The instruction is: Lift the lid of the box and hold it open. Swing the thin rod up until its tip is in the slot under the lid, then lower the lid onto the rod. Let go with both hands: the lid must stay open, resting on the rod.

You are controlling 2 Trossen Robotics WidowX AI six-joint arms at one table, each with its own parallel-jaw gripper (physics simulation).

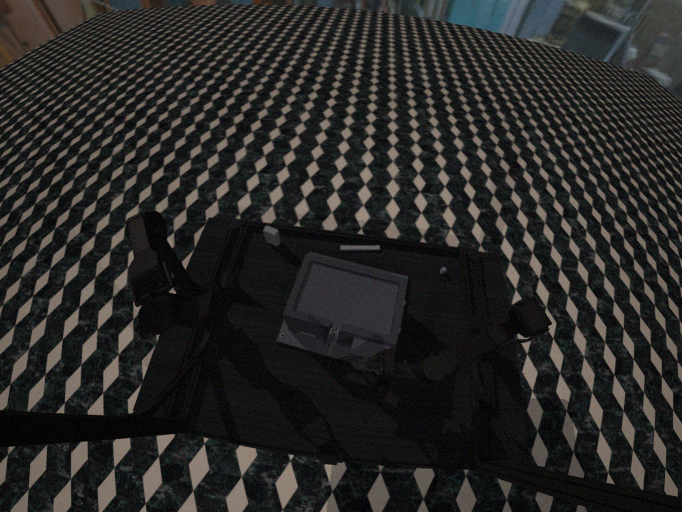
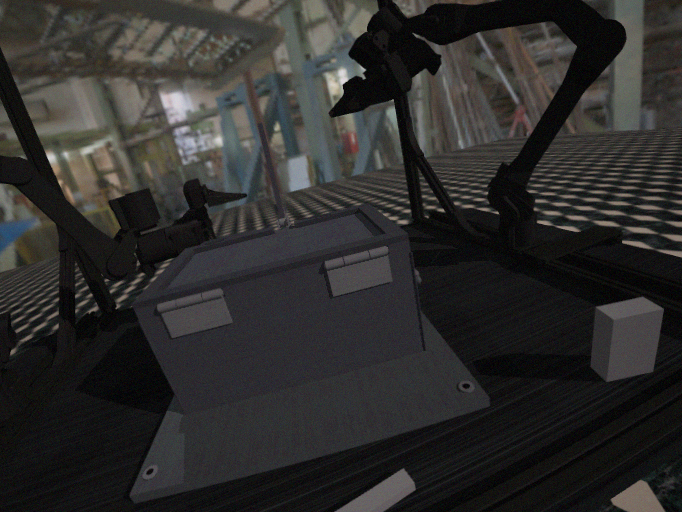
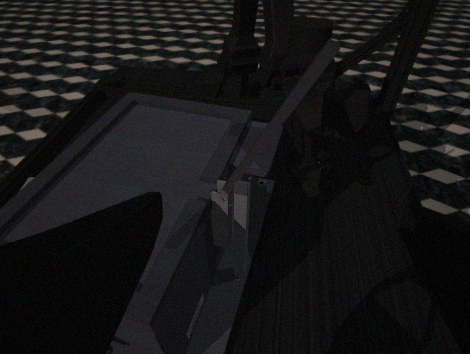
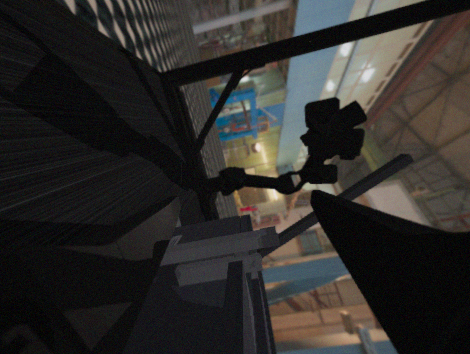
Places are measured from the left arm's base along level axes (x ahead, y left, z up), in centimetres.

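Where they show: left gripper, fingertip midpoint: [image 1: 261, 326] [image 2: 338, 111] [image 3: 280, 210] [image 4: 325, 158]; right gripper, fingertip midpoint: [image 1: 347, 372] [image 2: 253, 217] [image 3: 314, 168] [image 4: 244, 199]; left arm's base, link origin: [image 2: 519, 243] [image 4: 205, 186]; right arm's base, link origin: [image 2: 8, 412] [image 3: 236, 93].
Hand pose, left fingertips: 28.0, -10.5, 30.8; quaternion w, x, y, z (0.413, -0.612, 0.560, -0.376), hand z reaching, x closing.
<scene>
Things, the pixels of their top centre, and the offset from my left fingertips, as dx, dy, dz. Level surfaces: height alone.
- lid, top centre: [image 3: 138, 170] [image 2: 276, 246] [image 1: 347, 298] +17.3, +15.7, -16.3
- dark mat, surface height: dz -32.7
- small white strip, top centre: [image 1: 360, 247] +20.3, +43.2, -31.7
- small pale block, top centre: [image 2: 628, 307] [image 1: 270, 230] -12.7, +41.4, -25.1
The grey box [image 1: 346, 300] [image 2: 288, 315] stands on its base plate [image 2: 329, 427] with the lid [image 1: 351, 292] [image 2: 288, 244] [image 3: 146, 154] lying flat and shut. The thin rod [image 2: 263, 142] [image 3: 290, 105] [image 4: 360, 187] stands nearly upright from its bracket [image 1: 334, 335] [image 3: 233, 200] at the box's front. My left gripper [image 1: 148, 264] [image 2: 344, 104] is open and empty, high above and beside the box; one of its fingers [image 3: 111, 253] shows over the lid. My right gripper [image 1: 382, 363] [image 2: 229, 196] is open and empty, low by the box front near the rod; one finger [image 4: 367, 246] shows beside it.
The box sits on a dark mat [image 1: 237, 406] on a chequered floor. A small white strip [image 1: 359, 248] [image 2: 385, 490] lies behind the box, and a small pale block [image 1: 271, 235] sits at the mat's back left corner. The arm bases stand at both sides.
</scene>
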